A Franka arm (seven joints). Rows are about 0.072 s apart.
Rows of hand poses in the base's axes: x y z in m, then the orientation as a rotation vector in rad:
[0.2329 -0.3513 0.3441 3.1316 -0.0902 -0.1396]
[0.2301 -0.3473 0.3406 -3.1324 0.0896 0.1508]
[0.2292 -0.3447 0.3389 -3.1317 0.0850 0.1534]
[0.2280 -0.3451 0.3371 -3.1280 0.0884 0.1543]
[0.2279 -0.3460 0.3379 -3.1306 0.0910 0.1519]
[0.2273 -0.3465 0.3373 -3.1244 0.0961 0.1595]
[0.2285 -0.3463 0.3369 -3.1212 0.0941 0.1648]
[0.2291 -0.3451 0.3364 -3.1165 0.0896 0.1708]
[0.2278 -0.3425 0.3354 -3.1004 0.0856 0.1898]
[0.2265 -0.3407 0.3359 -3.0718 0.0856 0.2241]
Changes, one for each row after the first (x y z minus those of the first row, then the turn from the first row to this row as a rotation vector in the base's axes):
[-0.0028 0.0040 -0.0035 0.0101 0.0068 -0.0001]
[-0.0037 0.0066 -0.0052 0.0110 0.0085 0.0028]
[-0.0049 0.0062 -0.0070 0.0144 0.0091 0.0004]
[-0.0050 0.0053 -0.0062 0.0118 0.0075 -0.0011]
[-0.0056 0.0048 -0.0068 0.0174 0.0124 -0.0047]
[-0.0044 0.0050 -0.0072 0.0205 0.0158 -0.0036]
[-0.0038 0.0062 -0.0077 0.0253 0.0197 -0.0011]
[-0.0051 0.0088 -0.0087 0.0408 0.0320 0.0005]
[-0.0064 0.0106 -0.0082 0.0676 0.0546 -0.0012]

